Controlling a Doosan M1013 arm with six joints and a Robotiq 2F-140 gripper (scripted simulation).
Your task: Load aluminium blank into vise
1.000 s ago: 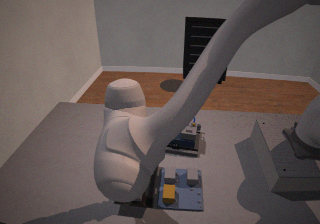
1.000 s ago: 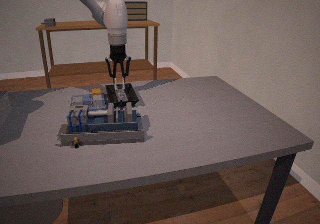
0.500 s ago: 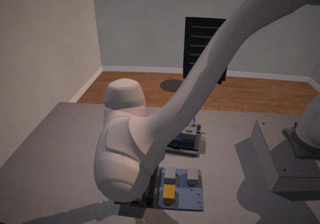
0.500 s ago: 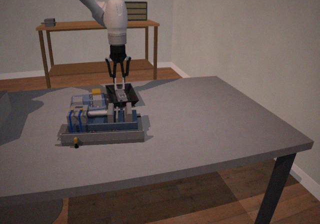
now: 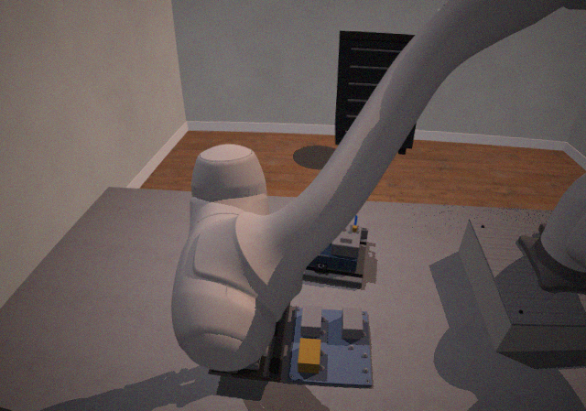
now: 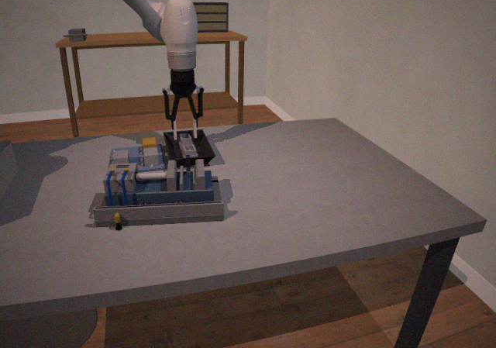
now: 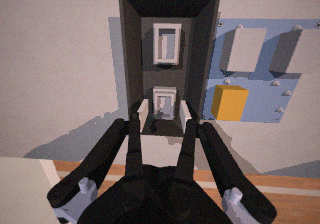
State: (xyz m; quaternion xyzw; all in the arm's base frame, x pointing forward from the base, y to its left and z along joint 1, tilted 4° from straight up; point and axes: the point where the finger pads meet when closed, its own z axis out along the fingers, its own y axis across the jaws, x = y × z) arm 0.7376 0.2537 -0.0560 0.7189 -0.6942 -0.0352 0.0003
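Right now my hand is 160 mm past the infeed plate, 60 mm to the left of it and 70 mm above it. The rest, counted from my hand: blue vise 90 mm behind, 340 mm to the right, 30 mm below; then brass blank 120 mm behind, 10 mm to the right, 50 mm below; then aluminium blank 120 mm behind, 100 mm to the right, 50 mm below.
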